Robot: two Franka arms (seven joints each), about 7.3 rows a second.
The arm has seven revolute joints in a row. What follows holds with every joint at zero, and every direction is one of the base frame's. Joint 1 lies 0.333 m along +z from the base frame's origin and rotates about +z. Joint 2 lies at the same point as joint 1 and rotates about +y. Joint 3 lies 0.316 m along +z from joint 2 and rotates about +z. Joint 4 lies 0.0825 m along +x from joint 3 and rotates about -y. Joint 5 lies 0.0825 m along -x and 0.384 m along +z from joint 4 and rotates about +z. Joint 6 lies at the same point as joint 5 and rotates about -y. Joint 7 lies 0.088 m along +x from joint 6 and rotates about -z. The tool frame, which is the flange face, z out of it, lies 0.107 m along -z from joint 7; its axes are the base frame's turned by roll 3.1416, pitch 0 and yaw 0 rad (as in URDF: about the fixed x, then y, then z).
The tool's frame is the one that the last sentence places.
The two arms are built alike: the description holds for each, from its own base.
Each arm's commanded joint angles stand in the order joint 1, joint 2, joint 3, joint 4, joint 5, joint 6, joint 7.
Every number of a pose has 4 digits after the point.
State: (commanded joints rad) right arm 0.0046 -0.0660 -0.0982 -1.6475 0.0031 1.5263 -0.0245; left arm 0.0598 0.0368 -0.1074 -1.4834 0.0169 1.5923 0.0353
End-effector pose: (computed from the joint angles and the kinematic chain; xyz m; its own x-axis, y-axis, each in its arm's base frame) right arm 0.5260 -0.0508 0.6203 0.9961 -0.0682 -0.0552 -0.0689 -0.9976 -0.0109; left arm 0.5683 -0.0240 0.6473 0.9940 -0.0827 0.0717 -0.0818 -0.9965 -0.0155
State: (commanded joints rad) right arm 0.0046 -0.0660 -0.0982 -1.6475 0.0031 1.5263 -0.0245; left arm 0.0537 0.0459 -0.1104 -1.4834 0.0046 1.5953 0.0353
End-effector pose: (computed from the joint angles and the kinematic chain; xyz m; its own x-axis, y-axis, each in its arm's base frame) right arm 0.5260 -0.0508 0.6203 0.9961 -0.0682 -0.0552 -0.0689 -0.9976 -0.0109; left arm 0.5711 -0.0303 0.6424 0.9936 -0.0914 0.0662 -0.0915 -0.9958 -0.0019
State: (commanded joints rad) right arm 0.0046 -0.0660 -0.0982 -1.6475 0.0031 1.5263 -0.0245; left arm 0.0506 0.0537 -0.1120 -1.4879 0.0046 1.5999 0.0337
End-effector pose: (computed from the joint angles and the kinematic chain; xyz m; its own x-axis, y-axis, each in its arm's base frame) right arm 0.5260 -0.0508 0.6203 0.9961 -0.0682 -0.0552 -0.0689 -0.9976 -0.0109; left arm 0.5738 -0.0329 0.6363 0.9938 -0.0945 0.0586 -0.0946 -0.9955 -0.0006
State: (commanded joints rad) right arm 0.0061 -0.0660 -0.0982 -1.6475 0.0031 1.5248 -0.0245; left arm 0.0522 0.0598 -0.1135 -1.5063 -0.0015 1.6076 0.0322
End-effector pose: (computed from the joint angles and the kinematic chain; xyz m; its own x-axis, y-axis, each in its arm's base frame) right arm 0.5259 -0.0500 0.6202 0.9962 -0.0667 -0.0567 -0.0674 -0.9977 -0.0110; left arm 0.5761 -0.0334 0.6248 0.9948 -0.0928 0.0421 -0.0931 -0.9956 0.0069
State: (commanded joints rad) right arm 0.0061 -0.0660 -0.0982 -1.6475 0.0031 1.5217 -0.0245; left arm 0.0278 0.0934 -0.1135 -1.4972 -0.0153 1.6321 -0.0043
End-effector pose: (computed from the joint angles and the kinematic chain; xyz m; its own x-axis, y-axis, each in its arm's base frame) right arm 0.5255 -0.0499 0.6199 0.9960 -0.0666 -0.0598 -0.0674 -0.9977 -0.0110; left arm 0.5873 -0.0488 0.6119 0.9960 -0.0794 0.0420 -0.0805 -0.9964 0.0260
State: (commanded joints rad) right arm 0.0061 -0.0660 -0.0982 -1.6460 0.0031 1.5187 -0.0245; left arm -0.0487 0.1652 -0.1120 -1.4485 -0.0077 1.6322 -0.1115
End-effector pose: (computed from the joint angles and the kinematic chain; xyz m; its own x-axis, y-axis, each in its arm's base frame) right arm 0.5252 -0.0499 0.6204 0.9959 -0.0666 -0.0613 -0.0674 -0.9977 -0.0111; left arm 0.6031 -0.0928 0.5923 0.9988 -0.0469 0.0165 -0.0473 -0.9985 0.0281
